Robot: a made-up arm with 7 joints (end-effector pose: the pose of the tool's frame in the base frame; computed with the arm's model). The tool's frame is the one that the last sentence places.
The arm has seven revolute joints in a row. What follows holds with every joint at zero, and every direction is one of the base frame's.
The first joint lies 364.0 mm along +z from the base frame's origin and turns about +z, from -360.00 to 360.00 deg.
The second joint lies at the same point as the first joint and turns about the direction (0, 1, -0.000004), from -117.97 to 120.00 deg.
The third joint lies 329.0 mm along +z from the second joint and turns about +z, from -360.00 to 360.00 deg.
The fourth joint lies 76.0 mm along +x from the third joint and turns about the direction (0, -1, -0.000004), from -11.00 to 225.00 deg.
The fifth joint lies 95.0 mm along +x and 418.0 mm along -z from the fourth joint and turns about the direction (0, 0.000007, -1), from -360.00 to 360.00 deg.
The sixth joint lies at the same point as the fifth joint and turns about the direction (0, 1, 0.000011), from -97.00 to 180.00 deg.
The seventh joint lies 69.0 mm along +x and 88.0 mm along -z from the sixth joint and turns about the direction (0, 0.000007, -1), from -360.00 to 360.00 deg.
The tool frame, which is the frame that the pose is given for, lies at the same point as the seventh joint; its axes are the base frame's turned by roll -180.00, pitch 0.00 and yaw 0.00 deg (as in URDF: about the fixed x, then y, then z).
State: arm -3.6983 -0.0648 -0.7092 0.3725 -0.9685 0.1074 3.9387
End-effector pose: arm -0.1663 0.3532 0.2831 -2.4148 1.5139 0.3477
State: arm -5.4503 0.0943 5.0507 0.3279 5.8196 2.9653 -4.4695
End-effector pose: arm 0.1758 -0.1139 0.3712 0.1022 -0.4715 -1.2079
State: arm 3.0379 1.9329 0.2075 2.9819 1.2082 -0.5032 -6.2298
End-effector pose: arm -0.7265 0.1662 0.0420 -1.5814 -1.1905 0.4170
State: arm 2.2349 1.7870 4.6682 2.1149 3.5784 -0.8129 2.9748
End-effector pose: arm 0.0273 0.6907 0.2202 1.0598 1.7034 1.3130
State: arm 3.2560 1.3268 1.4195 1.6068 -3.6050 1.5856 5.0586
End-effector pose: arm -0.4496 -0.6101 0.4468 1.2030 -0.0210 -2.5858
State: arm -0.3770 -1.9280 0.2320 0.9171 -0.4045 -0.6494 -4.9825
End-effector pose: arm -0.2933 0.2963 0.7809 -0.0709 -0.7492 -2.5439
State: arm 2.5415 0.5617 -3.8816 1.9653 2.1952 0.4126 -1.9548
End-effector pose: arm -0.2138 -0.3083 1.0761 0.3871 -0.4376 2.2862
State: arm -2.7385 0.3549 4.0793 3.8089 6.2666 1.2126 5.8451
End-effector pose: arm -0.2784 -0.3566 0.9740 -0.0057 -0.5318 -2.2836
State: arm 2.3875 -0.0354 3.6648 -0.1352 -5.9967 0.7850 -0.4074
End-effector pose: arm 0.0793 -0.0110 0.1553 -2.4934 0.1517 1.1660
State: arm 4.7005 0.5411 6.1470 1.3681 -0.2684 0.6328 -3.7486
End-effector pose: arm -0.0907 -0.6853 0.3235 -1.2674 -2.6787 0.4100
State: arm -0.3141 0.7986 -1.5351 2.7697 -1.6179 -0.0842 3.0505
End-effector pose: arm 0.5662 -0.3623 0.8828 1.1048 -0.5933 2.3270
